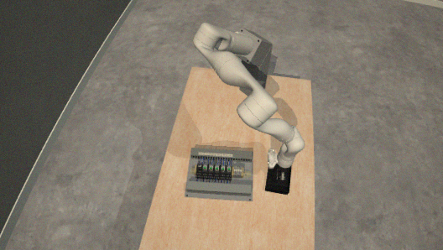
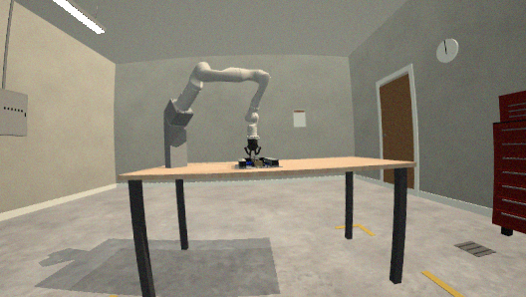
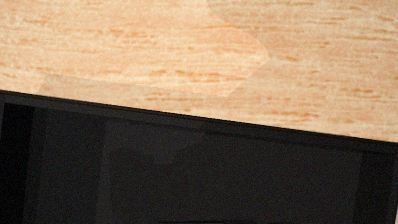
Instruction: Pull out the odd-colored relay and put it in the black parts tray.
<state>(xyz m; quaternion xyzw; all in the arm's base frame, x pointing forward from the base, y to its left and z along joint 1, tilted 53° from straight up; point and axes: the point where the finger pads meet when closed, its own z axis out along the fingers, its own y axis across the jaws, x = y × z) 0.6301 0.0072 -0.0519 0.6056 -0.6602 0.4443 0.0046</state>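
Right now the relay is 1 cm below my hand. The rest, counted from my hand: grey relay panel 9 cm behind, 27 cm to the right, 2 cm below; then black parts tray 2 cm below.
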